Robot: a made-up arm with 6 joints.
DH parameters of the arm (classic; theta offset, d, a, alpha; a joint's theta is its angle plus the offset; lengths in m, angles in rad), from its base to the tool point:
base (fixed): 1.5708 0.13 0 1.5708
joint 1: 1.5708 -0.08 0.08 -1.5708
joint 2: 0 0.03 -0.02 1.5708
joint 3: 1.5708 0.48 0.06 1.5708
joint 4: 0 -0.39 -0.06 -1.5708
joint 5: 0 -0.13 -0.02 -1.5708
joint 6: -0.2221 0 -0.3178 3.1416
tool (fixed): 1.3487 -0.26 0 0
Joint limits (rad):
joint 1: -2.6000..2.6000
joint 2: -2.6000..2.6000
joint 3: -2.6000..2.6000
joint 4: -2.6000..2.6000
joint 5: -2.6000..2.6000
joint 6: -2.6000..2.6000
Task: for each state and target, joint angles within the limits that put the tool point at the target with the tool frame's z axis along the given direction. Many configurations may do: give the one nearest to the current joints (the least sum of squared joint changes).
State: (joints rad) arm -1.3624 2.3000 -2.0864 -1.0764 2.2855 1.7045
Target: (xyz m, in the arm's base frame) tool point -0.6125 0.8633 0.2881 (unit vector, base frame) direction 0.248 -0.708 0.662
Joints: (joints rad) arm -1.9152 2.1355 -1.5793 -1.2813 1.9672 2.2910
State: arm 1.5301 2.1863 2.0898 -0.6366 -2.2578 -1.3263
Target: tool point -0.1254 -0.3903 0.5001 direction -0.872 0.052 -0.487
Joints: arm 2.1806 1.5174 2.0045 -0.1906 -1.5528 -0.9657
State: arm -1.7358 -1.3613 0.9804 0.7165 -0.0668 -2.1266
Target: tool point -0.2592 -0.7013 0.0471 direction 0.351 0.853 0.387
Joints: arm -1.5084 -0.8872 0.9757 0.7441 -0.7405 -2.4753
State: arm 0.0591 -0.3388 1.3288 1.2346 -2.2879 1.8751
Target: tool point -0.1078 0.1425 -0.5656 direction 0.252 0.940 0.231
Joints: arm -0.0795 -1.1419 1.3438 0.3021 -2.5232 1.1914
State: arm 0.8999 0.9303 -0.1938 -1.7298 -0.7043 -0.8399
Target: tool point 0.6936 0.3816 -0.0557 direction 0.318 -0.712 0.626
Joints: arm 1.1971 0.4334 -0.5150 -1.6485 -0.7275 -1.0263
